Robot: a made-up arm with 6 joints. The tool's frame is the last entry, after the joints. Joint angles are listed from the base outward. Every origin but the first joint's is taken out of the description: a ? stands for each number. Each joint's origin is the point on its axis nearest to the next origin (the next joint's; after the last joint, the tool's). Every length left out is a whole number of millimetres.
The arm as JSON. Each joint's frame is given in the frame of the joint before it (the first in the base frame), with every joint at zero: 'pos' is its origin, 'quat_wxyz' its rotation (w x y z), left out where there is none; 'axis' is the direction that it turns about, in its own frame. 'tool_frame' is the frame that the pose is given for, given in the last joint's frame.
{
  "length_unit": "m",
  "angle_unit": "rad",
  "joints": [
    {
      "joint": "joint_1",
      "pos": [
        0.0,
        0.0,
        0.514
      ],
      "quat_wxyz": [
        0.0,
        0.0,
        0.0,
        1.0
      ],
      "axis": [
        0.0,
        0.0,
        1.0
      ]
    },
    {
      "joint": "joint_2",
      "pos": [
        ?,
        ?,
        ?
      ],
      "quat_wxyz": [
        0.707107,
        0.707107,
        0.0,
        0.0
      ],
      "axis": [
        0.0,
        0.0,
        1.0
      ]
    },
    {
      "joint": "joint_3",
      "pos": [
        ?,
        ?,
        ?
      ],
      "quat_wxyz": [
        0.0,
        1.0,
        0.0,
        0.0
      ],
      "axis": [
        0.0,
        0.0,
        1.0
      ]
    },
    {
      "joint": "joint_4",
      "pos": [
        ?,
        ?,
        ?
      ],
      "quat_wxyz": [
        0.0,
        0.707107,
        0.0,
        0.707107
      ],
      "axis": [
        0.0,
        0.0,
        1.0
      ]
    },
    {
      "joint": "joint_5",
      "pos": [
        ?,
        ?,
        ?
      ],
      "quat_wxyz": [
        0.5,
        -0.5,
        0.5,
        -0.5
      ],
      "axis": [
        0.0,
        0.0,
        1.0
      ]
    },
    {
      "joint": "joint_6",
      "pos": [
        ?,
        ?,
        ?
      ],
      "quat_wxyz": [
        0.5,
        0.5,
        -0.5,
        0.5
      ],
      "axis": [
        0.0,
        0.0,
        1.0
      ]
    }
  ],
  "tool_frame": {
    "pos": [
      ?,
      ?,
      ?
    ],
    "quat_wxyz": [
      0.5,
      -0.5,
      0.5,
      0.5
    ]
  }
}
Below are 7 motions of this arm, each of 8 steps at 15 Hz.
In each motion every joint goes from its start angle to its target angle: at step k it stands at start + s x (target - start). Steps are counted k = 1, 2, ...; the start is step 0. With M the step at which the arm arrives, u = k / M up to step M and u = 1 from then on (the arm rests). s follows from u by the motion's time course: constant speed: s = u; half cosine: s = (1 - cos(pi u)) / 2; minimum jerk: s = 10 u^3 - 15 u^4 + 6 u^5.
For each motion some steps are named. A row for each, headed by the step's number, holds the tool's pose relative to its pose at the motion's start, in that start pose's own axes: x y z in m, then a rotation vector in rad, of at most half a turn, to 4 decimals.
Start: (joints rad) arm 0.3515 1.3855 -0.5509 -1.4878 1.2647 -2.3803
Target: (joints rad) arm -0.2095 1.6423 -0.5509 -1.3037 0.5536 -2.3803
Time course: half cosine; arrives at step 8
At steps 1, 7, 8:
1: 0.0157 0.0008 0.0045 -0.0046 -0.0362 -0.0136
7: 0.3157 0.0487 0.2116 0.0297 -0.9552 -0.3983
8: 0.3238 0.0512 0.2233 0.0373 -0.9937 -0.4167

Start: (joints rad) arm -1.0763 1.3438 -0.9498 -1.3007 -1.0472 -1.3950
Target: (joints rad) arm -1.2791 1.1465 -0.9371 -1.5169 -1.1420 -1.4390
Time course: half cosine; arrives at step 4
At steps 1, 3, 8:
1: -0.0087 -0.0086 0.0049 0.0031 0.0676 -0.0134
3: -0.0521 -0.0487 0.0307 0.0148 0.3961 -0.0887
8: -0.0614 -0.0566 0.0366 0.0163 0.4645 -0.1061

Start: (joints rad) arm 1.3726 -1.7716 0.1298 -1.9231 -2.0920 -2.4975
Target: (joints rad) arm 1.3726 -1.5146 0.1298 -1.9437 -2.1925 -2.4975
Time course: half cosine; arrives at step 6
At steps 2, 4, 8:
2: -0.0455 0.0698 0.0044 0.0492 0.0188 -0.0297
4: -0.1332 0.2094 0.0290 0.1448 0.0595 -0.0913
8: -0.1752 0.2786 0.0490 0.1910 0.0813 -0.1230

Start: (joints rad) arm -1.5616 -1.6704 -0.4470 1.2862 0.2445 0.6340
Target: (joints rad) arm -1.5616 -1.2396 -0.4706 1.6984 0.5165 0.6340
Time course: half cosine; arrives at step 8
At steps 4, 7, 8:
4: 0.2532 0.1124 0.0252 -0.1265 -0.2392 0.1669
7: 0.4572 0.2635 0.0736 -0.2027 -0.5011 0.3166
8: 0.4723 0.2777 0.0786 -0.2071 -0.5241 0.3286

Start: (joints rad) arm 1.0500 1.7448 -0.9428 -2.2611 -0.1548 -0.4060
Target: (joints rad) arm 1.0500 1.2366 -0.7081 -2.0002 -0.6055 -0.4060
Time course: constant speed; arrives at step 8
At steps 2, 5, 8:
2: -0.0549 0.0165 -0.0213 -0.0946 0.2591 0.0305
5: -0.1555 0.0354 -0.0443 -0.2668 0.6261 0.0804
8: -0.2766 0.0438 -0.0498 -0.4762 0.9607 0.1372

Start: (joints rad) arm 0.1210 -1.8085 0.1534 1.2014 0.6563 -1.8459
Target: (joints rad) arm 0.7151 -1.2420 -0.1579 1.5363 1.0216 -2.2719
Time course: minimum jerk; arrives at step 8
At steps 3, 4, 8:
3: -0.0310 -0.3778 -0.0618 0.3066 0.1078 -0.0563
4: -0.0736 -0.6495 -0.1777 0.5809 0.1963 -0.0694
8: -0.1682 -1.0635 -0.5954 1.2368 0.4029 0.0225

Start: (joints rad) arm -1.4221 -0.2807 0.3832 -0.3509 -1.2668 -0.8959
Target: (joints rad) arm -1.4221 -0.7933 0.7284 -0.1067 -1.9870 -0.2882
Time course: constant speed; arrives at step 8
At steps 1, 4, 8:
1: -0.1246 0.0016 -0.0474 -0.1179 -0.0228 -0.0049
4: -0.4897 -0.0598 -0.2296 -0.4391 -0.1091 -0.0411
8: -0.9086 -0.2982 -0.5475 -0.7808 -0.2372 -0.1278

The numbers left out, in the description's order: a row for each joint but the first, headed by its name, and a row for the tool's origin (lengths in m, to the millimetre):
joint_2: 0.0 0.0 0.0
joint_3: 0.0 1.12 0.0
joint_4: -0.796 0.0 0.0
joint_5: 0.224 0.0 0.0
joint_6: 0.0 0.0 0.0
tool: 0.0 0.0 0.0

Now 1 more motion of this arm.
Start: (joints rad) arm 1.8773 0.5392 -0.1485 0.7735 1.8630 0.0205
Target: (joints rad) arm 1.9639 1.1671 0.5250 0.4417 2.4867 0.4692
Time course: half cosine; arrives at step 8
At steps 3, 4, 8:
3: -0.0414 0.0160 -0.2145 -0.1645 -0.2087 -0.1010
4: -0.0787 0.0447 -0.3432 -0.2717 -0.3311 -0.1765
8: -0.2155 0.1822 -0.6476 -0.5638 -0.6227 -0.4178

